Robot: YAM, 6 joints.
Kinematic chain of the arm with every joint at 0, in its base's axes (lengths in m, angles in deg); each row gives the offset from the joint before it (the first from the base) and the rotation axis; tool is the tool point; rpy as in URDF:
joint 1: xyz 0 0 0.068 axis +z
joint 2: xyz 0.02 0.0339 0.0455 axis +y
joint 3: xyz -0.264 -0.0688 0 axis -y
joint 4: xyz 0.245 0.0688 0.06 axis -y
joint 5: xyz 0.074 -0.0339 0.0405 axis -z
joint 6: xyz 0.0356 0 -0.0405 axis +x
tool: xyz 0 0 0 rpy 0 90 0
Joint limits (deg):
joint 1: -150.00..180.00
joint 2: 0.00..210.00
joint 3: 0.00..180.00
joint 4: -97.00..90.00
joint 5: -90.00..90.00
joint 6: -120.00..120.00
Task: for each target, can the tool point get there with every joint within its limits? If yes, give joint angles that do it. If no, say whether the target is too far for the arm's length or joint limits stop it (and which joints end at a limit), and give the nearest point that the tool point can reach.
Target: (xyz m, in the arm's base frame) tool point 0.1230 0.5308 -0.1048
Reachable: yes | joints 77.82 176.13 128.43 -13.60 13.43 -11.17
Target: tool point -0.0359 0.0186 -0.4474
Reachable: no: joint limits stop it (at a limit: joint 2) | nearest point -0.0805 0.0417 -0.3440 | short by 0.115 m
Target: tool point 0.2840 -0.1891 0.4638
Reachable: yes | joints -37.87 93.06 80.07 70.03 -44.73 2.86
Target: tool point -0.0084 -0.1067 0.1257
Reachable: yes | joints -110.71 77.28 22.39 -66.81 -57.10 -76.40
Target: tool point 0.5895 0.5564 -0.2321
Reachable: no: too far | nearest point 0.4316 0.4073 -0.1372 | short by 0.237 m
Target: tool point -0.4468 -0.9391 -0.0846
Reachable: no: too far | nearest point -0.2725 -0.5728 -0.0058 | short by 0.413 m
